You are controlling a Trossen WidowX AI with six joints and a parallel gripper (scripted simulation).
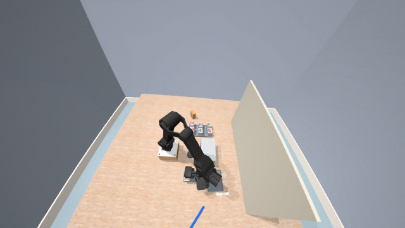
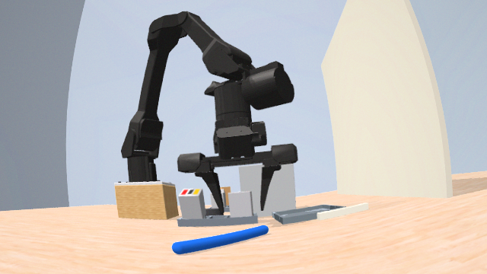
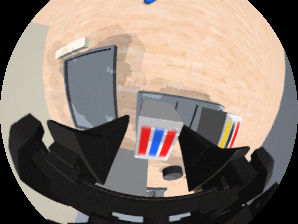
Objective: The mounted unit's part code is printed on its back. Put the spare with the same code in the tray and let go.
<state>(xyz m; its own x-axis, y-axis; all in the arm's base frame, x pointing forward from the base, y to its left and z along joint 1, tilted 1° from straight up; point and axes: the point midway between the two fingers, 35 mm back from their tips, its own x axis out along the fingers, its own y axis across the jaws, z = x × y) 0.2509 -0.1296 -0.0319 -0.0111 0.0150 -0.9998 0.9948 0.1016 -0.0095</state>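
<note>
Now: gripper tip 40 mm past the rack, 10 mm to the left of it and 10 mm above it. From my gripper tip the other things lie so: grey tray (100 mm ahead, 10 mm to the right, 10 mm below); then white strip (160 mm ahead, 80 mm to the right, 10 mm below); then black disc (130 mm to the left, 90 mm behind, 10 mm below).
</note>
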